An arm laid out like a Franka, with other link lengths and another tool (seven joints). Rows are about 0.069 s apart.
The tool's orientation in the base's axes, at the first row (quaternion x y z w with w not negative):
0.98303, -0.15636, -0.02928, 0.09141
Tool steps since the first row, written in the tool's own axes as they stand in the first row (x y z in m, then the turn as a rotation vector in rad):
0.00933, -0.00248, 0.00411, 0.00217, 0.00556, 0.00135
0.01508, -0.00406, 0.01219, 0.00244, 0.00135, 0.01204
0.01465, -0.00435, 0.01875, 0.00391, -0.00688, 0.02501
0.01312, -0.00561, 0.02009, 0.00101, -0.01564, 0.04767
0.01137, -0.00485, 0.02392, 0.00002, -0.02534, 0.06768
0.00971, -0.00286, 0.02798, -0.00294, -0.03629, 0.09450
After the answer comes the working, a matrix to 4 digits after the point.
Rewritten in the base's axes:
0.00925, -0.00130, -0.00477, 0.00026, -0.00610, -0.00034
0.01449, -0.00300, -0.01317, 0.00087, -0.00408, -0.01163
0.01361, -0.00372, -0.01965, 0.00364, 0.00094, -0.02596
0.01242, -0.00229, -0.02116, 0.00158, 0.00617, -0.04977
0.01020, -0.00310, -0.02472, 0.00184, 0.01213, -0.07122
0.00767, -0.00514, -0.02829, 0.00003, 0.01871, -0.09953

The tool's axes in the first row as the columns of a matrix, in the base's axes (rounded; the answer above uses it unrounded):
0.9494, -0.3021, -0.0862
-0.3128, -0.9344, -0.1706
-0.0290, 0.1889, -0.9816

